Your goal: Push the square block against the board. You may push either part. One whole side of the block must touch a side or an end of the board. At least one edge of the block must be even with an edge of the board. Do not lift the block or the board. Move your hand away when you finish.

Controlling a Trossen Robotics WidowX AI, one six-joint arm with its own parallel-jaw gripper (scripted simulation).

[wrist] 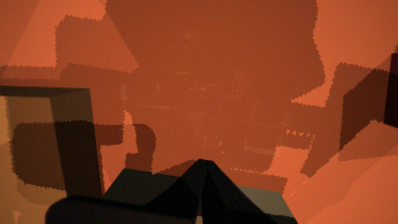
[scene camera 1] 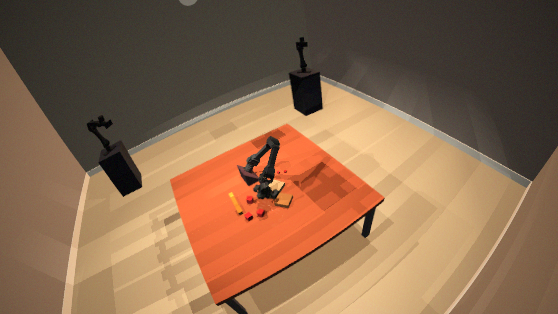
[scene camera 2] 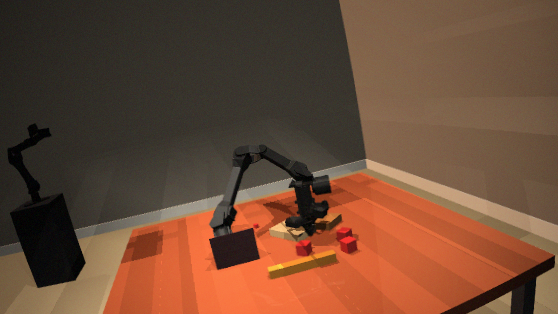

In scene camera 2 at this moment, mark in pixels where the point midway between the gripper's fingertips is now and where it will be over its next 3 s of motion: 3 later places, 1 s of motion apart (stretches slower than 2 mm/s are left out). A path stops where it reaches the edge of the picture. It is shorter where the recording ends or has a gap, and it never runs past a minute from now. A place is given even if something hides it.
My gripper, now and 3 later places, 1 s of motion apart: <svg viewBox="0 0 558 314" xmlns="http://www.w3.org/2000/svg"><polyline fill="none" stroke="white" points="311,235 303,233 306,236 307,222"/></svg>
